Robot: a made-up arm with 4 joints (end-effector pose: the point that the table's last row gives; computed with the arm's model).
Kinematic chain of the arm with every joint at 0, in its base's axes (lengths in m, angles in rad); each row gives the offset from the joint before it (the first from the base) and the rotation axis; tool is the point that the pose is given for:
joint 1: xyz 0 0 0.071 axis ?
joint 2: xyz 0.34 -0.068 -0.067 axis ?
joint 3: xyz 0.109 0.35 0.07 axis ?
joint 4: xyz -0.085 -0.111 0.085 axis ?
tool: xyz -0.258 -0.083 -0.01
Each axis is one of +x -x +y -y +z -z.
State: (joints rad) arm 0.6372 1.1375 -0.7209 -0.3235
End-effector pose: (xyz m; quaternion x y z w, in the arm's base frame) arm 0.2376 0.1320 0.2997 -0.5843 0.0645 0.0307 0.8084
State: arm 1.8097 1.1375 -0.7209 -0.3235
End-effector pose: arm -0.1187 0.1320 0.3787 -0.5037 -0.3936 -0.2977 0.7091
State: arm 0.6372 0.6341 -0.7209 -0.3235
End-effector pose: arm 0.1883 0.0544 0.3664 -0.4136 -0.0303 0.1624 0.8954
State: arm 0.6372 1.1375 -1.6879 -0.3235
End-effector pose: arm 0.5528 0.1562 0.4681 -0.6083 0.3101 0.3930 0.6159
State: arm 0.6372 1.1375 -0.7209 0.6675
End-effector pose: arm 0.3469 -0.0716 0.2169 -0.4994 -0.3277 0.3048 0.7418
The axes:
joint 1: -y
joint 2: -x
joint 3: -z
joint 4: -y

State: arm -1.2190 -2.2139 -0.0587 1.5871
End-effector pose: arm 0.2436 -0.0770 -0.2547 0.1622 -0.1076 -0.8792 0.4348
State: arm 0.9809 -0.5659 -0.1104 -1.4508
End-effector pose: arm -0.1036 -0.1668 0.5559 0.0472 0.2082 0.2798 0.9360
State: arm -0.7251 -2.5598 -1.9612 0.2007
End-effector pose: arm 0.5109 -0.2142 -0.4927 0.5834 -0.7273 -0.0249 0.3605
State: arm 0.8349 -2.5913 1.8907 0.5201
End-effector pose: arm 0.0319 -0.6737 0.5284 0.5910 0.5082 -0.1292 0.6130
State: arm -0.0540 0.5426 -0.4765 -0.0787
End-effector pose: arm 0.2363 0.0347 0.1224 -0.2632 0.1252 0.2241 0.9300
